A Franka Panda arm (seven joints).
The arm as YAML. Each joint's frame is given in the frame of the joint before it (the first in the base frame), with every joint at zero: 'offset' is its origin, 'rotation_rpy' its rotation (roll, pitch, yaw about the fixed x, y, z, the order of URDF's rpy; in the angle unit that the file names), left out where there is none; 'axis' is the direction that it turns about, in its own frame. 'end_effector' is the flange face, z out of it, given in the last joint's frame.
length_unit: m
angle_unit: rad
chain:
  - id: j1
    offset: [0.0, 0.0, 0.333]
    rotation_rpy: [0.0, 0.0, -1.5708]
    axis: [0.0, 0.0, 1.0]
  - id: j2
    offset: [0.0, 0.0, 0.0]
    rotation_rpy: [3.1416, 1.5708, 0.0]
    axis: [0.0, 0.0, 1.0]
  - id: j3
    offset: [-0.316, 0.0, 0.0]
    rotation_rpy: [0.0, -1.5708, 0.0]
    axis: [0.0, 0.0, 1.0]
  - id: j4
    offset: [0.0, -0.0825, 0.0]
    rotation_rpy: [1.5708, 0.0, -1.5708]
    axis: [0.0, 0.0, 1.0]
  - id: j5
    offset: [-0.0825, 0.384, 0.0]
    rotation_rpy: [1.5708, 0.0, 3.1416]
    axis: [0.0, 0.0, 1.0]
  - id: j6
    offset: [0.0, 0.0, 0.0]
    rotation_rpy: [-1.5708, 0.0, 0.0]
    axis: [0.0, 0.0, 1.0]
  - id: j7
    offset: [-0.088, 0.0, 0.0]
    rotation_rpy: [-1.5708, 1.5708, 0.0]
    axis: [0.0, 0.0, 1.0]
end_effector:
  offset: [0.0, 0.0, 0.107]
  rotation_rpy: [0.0, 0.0, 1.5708]
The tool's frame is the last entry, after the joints.
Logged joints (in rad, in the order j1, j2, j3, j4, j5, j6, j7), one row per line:
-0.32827, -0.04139, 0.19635, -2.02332, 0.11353, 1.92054, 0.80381
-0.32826, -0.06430, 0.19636, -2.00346, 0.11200, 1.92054, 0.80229
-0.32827, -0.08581, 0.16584, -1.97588, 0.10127, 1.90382, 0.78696
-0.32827, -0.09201, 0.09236, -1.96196, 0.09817, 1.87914, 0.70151
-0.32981, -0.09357, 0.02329, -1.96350, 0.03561, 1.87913, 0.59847
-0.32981, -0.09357, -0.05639, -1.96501, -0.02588, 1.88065, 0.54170
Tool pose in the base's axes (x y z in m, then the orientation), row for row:
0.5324, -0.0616, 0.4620, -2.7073, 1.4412, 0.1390
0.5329, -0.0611, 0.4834, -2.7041, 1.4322, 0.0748
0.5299, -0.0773, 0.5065, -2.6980, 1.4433, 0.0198
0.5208, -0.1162, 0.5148, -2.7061, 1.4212, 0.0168
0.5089, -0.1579, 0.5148, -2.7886, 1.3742, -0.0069
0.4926, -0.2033, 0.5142, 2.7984, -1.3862, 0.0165
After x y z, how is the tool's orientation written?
As a rotation vector, in radians.
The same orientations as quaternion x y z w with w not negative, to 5 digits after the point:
-0.88125, 0.46912, 0.04525, 0.03571
-0.88272, 0.46752, 0.02442, 0.04035
-0.88100, 0.47130, 0.00647, 0.04086
-0.88452, 0.46454, 0.00549, 0.04246
-0.89688, 0.44197, -0.00222, 0.01639
0.89603, -0.44385, 0.00528, 0.00932

